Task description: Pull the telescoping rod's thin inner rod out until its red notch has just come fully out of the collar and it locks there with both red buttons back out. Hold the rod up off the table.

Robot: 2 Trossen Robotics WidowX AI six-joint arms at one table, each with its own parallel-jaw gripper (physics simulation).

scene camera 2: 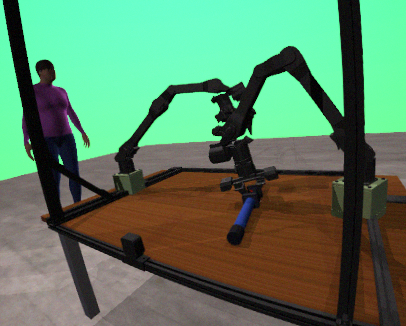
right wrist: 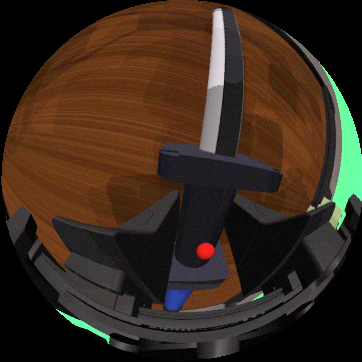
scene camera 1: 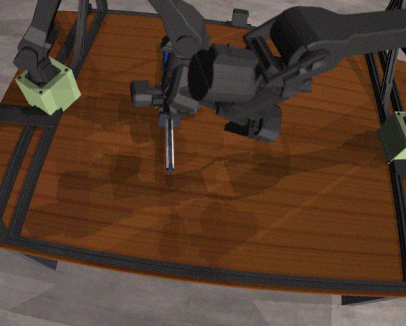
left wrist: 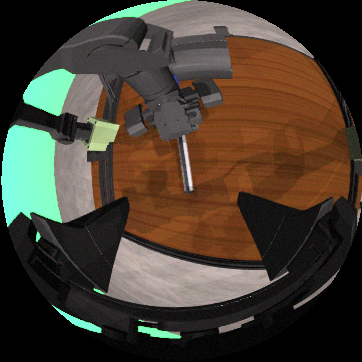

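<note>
The telescoping rod has a blue outer tube, a dark flanged collar and a thin silver-grey inner rod that sticks out of the collar. A red button stands out on the collar; the second button does not show. No red notch shows on the inner rod. My right gripper is shut on the collar. How high the rod is off the table is hard to judge. My left gripper is open and empty, above and apart from the inner rod's free end.
Both arms crowd together over the rod; in scene camera 1 the left arm reaches in from the right, close beside the right arm. The wooden table has a dark metal frame along its edge. A small black block stands on the near frame edge.
</note>
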